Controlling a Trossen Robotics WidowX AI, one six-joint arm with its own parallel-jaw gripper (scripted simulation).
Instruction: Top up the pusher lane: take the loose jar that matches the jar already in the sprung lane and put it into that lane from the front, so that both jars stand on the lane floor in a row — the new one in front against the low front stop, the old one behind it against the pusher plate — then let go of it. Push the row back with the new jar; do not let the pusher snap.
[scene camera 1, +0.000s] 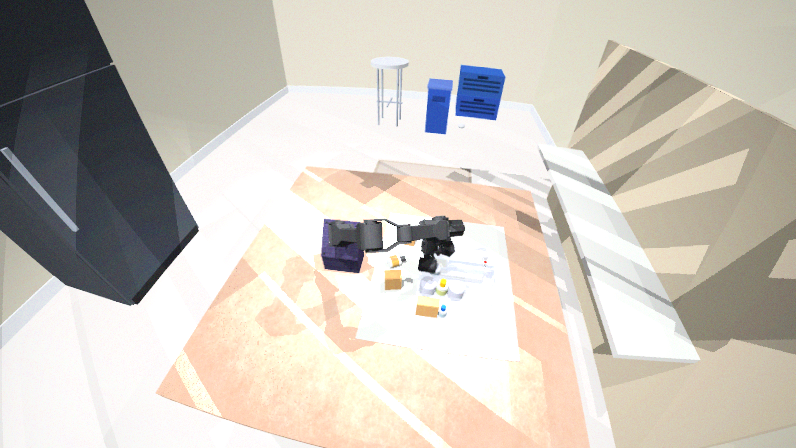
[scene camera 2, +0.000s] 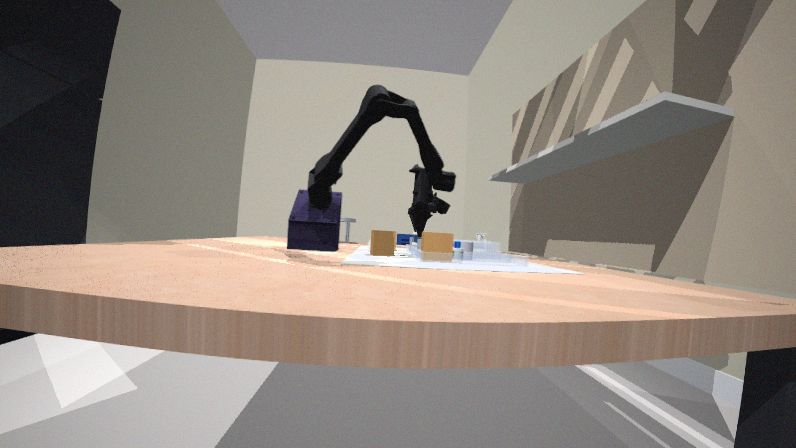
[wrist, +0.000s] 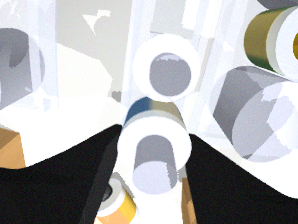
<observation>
In view: my gripper (scene camera 2: 418, 236), a white-lidded jar (wrist: 154, 142) and a clear sprung lane (scene camera 1: 467, 265).
My gripper also shows in scene camera 1 (scene camera 1: 426, 264) and in the wrist view (wrist: 154, 135).
</observation>
